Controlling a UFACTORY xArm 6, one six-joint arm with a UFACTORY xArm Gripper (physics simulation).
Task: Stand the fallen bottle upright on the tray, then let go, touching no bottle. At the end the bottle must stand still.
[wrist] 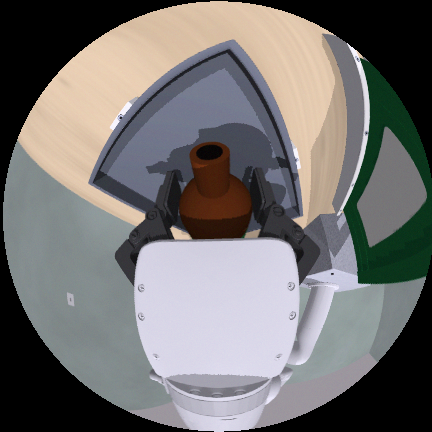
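Where they show: gripper, fingertip midpoint: (pixel 214 178); arm's base, origin of the base link: (pixel 323 285).
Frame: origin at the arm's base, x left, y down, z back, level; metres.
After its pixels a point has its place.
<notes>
The brown bottle (pixel 215 210) {x 0.183, y 0.124, z -0.441 m} is in the middle of the wrist view, with its neck toward the top of the picture and its dark open mouth facing the camera. Its lower part and base are hidden behind the white gripper housing, so I cannot tell how the base rests. My gripper (pixel 214 178) {x 0.186, y 0.162, z -0.436 m} is shut on the bottle, with one black pad against each side of its round body. The grey-blue tray (pixel 233 44) lies behind the bottle, with raised rims, and dark shadows fall on its floor.
The wooden table (pixel 75 95) surrounds the tray. Small white brackets sit outside the tray's left rim (pixel 120 117) {x 0.217, y 0.172, z -0.535 m} and right rim (pixel 296 158) {x 0.102, y 0.172, z -0.419 m}. A green panel (pixel 370 260) {x 0.001, y 0.048, z -0.334 m} with a grey patch stands at the right, beside a grey block (pixel 327 240) {x 0.030, y 0.121, z -0.211 m}. A greenish wall is at the left.
</notes>
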